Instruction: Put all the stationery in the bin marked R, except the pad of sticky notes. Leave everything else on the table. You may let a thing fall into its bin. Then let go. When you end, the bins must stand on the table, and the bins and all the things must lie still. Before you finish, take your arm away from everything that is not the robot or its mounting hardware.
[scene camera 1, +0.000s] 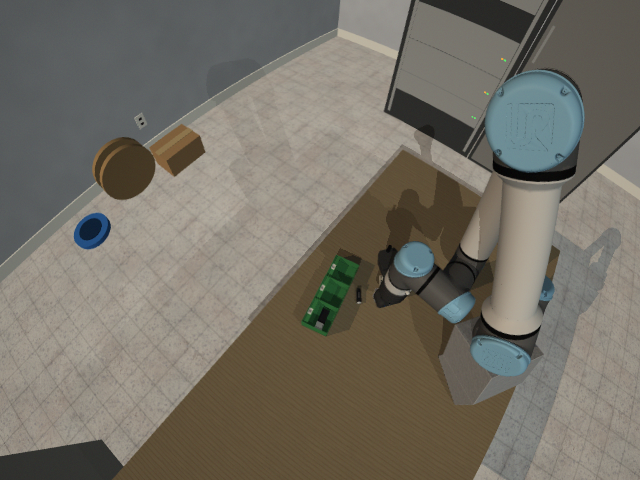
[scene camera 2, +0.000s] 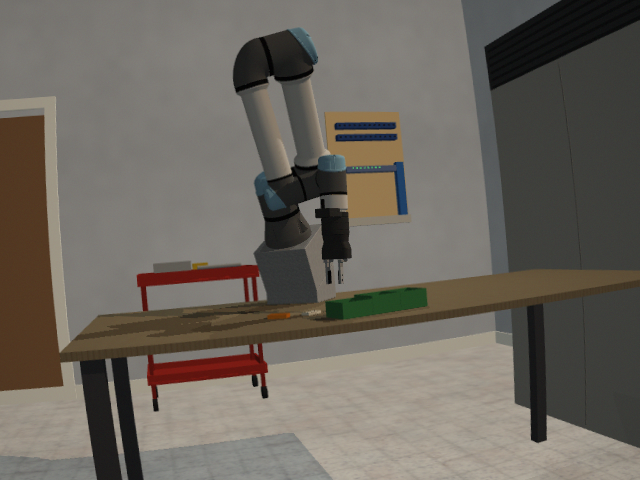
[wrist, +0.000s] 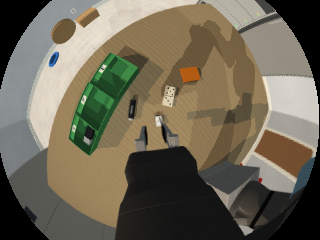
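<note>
My gripper (scene camera 2: 335, 283), (wrist: 154, 130): in sight.
</note>
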